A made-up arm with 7 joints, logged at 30 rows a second.
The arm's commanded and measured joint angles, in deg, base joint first. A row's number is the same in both.
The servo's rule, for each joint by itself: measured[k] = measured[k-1] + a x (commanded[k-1-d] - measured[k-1]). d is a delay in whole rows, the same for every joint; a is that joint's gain. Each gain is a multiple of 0.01, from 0.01 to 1. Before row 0 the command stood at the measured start. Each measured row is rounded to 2 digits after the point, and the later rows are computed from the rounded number. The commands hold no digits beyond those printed.
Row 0, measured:
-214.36, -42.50, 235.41, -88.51, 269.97, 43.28, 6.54
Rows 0 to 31, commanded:
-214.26, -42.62, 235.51, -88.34, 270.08, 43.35, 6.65
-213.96, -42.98, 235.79, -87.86, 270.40, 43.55, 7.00
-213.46, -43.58, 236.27, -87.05, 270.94, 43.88, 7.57
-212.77, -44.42, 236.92, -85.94, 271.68, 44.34, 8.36
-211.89, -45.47, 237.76, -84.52, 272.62, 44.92, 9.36
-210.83, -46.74, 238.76, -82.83, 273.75, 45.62, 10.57
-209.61, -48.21, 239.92, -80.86, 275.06, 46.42, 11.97
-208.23, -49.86, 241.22, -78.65, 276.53, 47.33, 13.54
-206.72, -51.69, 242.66, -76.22, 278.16, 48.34, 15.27
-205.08, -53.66, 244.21, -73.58, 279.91, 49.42, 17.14
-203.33, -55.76, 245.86, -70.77, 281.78, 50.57, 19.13
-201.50, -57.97, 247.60, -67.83, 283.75, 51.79, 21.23
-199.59, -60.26, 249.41, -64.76, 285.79, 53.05, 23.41
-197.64, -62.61, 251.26, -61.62, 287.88, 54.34, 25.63
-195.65, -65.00, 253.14, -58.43, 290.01, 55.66, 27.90
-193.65, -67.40, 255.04, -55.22, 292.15, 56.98, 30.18
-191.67, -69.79, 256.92, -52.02, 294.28, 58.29, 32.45
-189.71, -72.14, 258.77, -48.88, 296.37, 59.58, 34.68
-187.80, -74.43, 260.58, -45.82, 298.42, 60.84, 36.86
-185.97, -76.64, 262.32, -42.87, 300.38, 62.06, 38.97
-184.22, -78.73, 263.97, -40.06, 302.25, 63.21, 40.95
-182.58, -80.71, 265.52, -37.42, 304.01, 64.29, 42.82
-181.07, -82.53, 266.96, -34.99, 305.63, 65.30, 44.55
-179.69, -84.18, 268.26, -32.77, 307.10, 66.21, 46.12
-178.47, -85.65, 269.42, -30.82, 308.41, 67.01, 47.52
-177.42, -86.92, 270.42, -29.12, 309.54, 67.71, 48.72
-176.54, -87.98, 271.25, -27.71, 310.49, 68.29, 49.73
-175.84, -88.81, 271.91, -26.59, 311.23, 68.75, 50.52
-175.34, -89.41, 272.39, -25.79, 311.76, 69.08, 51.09
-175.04, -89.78, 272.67, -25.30, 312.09, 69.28, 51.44
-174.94, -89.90, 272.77, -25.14, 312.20, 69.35, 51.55
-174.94, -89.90, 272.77, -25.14, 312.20, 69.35, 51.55
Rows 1 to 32, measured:
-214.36, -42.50, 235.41, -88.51, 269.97, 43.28, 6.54
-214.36, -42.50, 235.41, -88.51, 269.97, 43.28, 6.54
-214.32, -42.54, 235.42, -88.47, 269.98, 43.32, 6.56
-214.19, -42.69, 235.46, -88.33, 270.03, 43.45, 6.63
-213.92, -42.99, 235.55, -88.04, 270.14, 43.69, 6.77
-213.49, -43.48, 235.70, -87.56, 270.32, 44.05, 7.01
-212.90, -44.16, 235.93, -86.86, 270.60, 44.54, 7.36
-212.13, -45.04, 236.24, -85.93, 270.98, 45.14, 7.84
-211.20, -46.12, 236.64, -84.76, 271.47, 45.86, 8.46
-210.10, -47.39, 237.14, -83.35, 272.08, 46.68, 9.22
-208.85, -48.85, 237.75, -81.71, 272.81, 47.61, 10.13
-207.46, -50.49, 238.46, -79.84, 273.66, 48.62, 11.18
-205.93, -52.28, 239.27, -77.75, 274.63, 49.71, 12.37
-204.29, -54.21, 240.19, -75.47, 275.72, 50.87, 13.70
-202.55, -56.27, 241.20, -73.01, 276.93, 52.09, 15.16
-200.73, -58.43, 242.31, -70.39, 278.24, 53.35, 16.73
-198.85, -60.66, 243.50, -67.64, 279.65, 54.64, 18.41
-196.93, -62.95, 244.77, -64.78, 281.15, 55.95, 20.18
-194.98, -65.28, 246.11, -61.85, 282.73, 57.26, 22.02
-193.03, -67.61, 247.50, -58.87, 284.37, 58.56, 23.92
-191.09, -69.93, 248.94, -55.87, 286.06, 59.84, 25.86
-189.20, -72.21, 250.41, -52.88, 287.78, 61.08, 27.83
-187.36, -74.43, 251.90, -49.93, 289.52, 62.27, 29.80
-185.59, -76.57, 253.40, -47.05, 291.26, 63.40, 31.75
-183.92, -78.60, 254.89, -44.28, 292.98, 64.46, 33.67
-182.35, -80.50, 256.36, -41.63, 294.67, 65.44, 35.54
-180.91, -82.25, 257.80, -39.14, 296.32, 66.32, 37.34
-179.62, -83.84, 259.19, -36.84, 297.91, 67.10, 39.05
-178.48, -85.25, 260.52, -34.74, 299.42, 67.77, 40.65
-177.50, -86.46, 261.77, -32.87, 300.84, 68.32, 42.13
-176.70, -87.46, 262.94, -31.24, 302.15, 68.75, 43.47
-176.09, -88.25, 264.01, -29.87, 303.34, 69.05, 44.67
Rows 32 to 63, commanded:
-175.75, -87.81, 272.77, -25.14, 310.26, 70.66, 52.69
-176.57, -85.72, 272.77, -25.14, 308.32, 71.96, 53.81
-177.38, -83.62, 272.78, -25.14, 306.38, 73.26, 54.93
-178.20, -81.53, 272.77, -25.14, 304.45, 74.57, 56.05
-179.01, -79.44, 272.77, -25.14, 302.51, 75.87, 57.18
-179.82, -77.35, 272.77, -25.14, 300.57, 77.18, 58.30
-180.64, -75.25, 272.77, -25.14, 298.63, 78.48, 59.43
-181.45, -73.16, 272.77, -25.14, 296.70, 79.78, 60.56
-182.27, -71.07, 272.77, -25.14, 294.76, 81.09, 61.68
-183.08, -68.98, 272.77, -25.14, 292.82, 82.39, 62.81
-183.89, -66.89, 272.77, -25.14, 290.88, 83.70, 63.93
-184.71, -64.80, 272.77, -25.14, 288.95, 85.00, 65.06
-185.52, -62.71, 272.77, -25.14, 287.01, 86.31, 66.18
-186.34, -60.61, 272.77, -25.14, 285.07, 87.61, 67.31
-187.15, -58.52, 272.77, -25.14, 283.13, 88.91, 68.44
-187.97, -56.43, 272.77, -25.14, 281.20, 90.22, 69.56
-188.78, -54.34, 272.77, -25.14, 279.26, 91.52, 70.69
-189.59, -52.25, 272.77, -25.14, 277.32, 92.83, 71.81
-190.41, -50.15, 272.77, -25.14, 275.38, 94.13, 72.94
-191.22, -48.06, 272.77, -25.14, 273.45, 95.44, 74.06
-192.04, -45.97, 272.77, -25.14, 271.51, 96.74, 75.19
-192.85, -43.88, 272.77, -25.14, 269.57, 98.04, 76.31
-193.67, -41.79, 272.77, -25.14, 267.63, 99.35, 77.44
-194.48, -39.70, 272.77, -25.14, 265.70, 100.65, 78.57
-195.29, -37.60, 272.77, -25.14, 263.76, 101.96, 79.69
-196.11, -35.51, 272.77, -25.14, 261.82, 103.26, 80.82
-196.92, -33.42, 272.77, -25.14, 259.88, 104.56, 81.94
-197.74, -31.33, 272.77, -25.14, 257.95, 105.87, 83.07
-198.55, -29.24, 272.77, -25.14, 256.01, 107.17, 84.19
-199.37, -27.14, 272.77, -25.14, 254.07, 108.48, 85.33
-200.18, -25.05, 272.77, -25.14, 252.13, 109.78, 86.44
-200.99, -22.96, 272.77, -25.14, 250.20, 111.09, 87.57
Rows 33 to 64, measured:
-175.66, -88.81, 264.97, -28.78, 304.40, 69.22, 45.70
-175.39, -89.18, 265.83, -27.94, 305.34, 69.29, 46.58
-175.52, -88.71, 266.59, -27.30, 305.93, 70.06, 47.50
-175.91, -87.69, 267.27, -26.80, 306.22, 71.12, 48.45
-176.45, -86.31, 267.88, -26.42, 306.24, 72.32, 49.42
-177.10, -84.68, 268.42, -26.13, 306.03, 73.58, 50.41
-177.81, -82.90, 268.90, -25.90, 305.61, 74.86, 51.43
-178.55, -81.01, 269.33, -25.73, 305.01, 76.16, 52.46
-179.32, -79.05, 269.71, -25.59, 304.24, 77.46, 53.51
-180.11, -77.05, 270.05, -25.49, 303.34, 78.76, 54.57
-180.91, -75.02, 270.35, -25.41, 302.31, 80.06, 55.64
-181.71, -72.97, 270.62, -25.35, 301.17, 81.36, 56.72
-182.52, -70.90, 270.86, -25.30, 299.94, 82.67, 57.80
-183.33, -68.83, 271.07, -25.26, 298.62, 83.97, 58.89
-184.14, -66.75, 271.26, -25.23, 297.23, 85.28, 59.98
-184.95, -64.66, 271.43, -25.21, 295.77, 86.58, 61.08
-185.76, -62.57, 271.58, -25.19, 294.25, 87.88, 62.18
-186.58, -60.48, 271.71, -25.18, 292.68, 89.19, 63.29
-187.39, -58.39, 271.83, -25.17, 291.07, 90.49, 64.40
-188.20, -56.30, 271.93, -25.16, 289.42, 91.80, 65.51
-189.02, -54.21, 272.02, -25.16, 287.74, 93.10, 66.62
-189.83, -52.12, 272.10, -25.16, 286.03, 94.41, 67.74
-190.65, -50.03, 272.17, -25.16, 284.29, 95.71, 68.86
-191.46, -47.94, 272.24, -25.16, 282.52, 97.01, 69.98
-192.28, -45.85, 272.30, -25.16, 280.73, 98.32, 71.10
-193.09, -43.76, 272.35, -25.16, 278.93, 99.62, 72.22
-193.90, -41.67, 272.40, -25.16, 277.11, 100.93, 73.34
-194.72, -39.58, 272.44, -25.16, 275.28, 102.23, 74.46
-195.53, -37.49, 272.48, -25.16, 273.43, 103.53, 75.58
-196.35, -35.40, 272.51, -25.16, 271.57, 104.84, 76.70
-197.16, -33.31, 272.54, -25.16, 269.70, 106.14, 77.82
-197.98, -31.21, 272.57, -25.16, 267.82, 107.45, 78.95

